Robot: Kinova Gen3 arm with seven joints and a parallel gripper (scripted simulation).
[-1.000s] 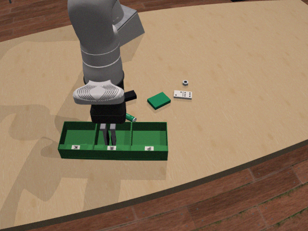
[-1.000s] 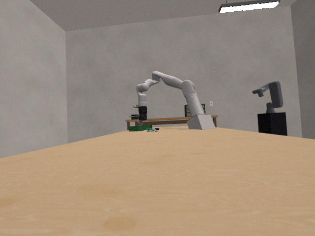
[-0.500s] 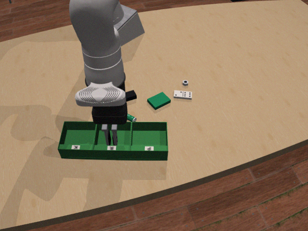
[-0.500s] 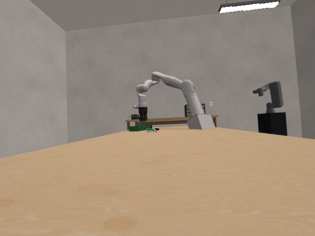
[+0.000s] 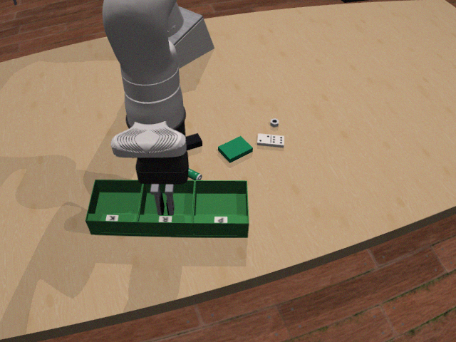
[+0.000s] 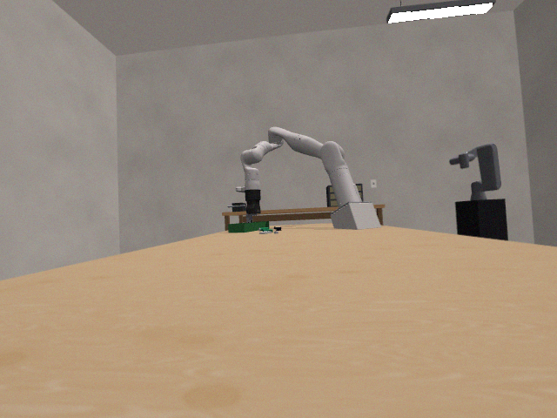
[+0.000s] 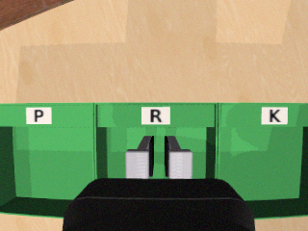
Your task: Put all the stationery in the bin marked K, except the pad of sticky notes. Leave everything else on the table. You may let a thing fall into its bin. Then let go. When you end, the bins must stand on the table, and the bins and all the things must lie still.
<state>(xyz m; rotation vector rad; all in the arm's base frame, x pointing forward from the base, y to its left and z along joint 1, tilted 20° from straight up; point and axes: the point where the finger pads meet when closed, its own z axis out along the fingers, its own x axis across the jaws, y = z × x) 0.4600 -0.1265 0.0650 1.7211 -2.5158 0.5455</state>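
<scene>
Now: hand 20 mm above the green tray. The rest, counted from my hand: black-and-white eraser: 140 mm behind, 70 mm to the left, 30 mm below; green battery: 70 mm behind, 60 mm to the left, 30 mm below; black bolt: 130 mm behind, 30 mm below.
</scene>
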